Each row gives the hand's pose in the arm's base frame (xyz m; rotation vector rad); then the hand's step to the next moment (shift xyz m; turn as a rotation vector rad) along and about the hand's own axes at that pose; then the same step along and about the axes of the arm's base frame.
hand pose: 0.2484 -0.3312 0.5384 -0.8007 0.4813 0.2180
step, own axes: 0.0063 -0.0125 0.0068 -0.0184 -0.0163 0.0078
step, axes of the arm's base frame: 0.0123 -0.0035 0.0089 -0.0075 -0.0055 0.0240
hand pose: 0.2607 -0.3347 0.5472 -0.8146 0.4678 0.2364
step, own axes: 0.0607 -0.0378 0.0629 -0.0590 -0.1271 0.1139
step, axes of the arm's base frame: 0.0867 0.0231 0.0320 0.0316 -0.0016 0.1778
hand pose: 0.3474 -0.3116 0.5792 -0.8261 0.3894 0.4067
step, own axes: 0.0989 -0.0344 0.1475 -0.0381 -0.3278 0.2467
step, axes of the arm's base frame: 0.1269 0.1115 0.0647 0.1709 -0.0180 0.3745
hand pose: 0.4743 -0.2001 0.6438 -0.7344 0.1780 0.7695
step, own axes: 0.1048 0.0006 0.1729 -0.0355 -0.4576 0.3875
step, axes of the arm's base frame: 0.0556 0.1745 0.0857 0.2465 0.0135 0.5476
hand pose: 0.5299 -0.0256 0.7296 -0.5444 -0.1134 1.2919
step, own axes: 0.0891 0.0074 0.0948 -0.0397 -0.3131 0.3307
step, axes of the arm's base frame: -0.0165 0.1146 0.0597 0.1394 0.0159 0.4351
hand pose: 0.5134 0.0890 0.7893 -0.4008 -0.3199 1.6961
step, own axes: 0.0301 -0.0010 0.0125 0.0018 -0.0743 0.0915
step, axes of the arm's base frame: -0.0087 0.0300 0.0092 0.0258 0.0150 0.1140
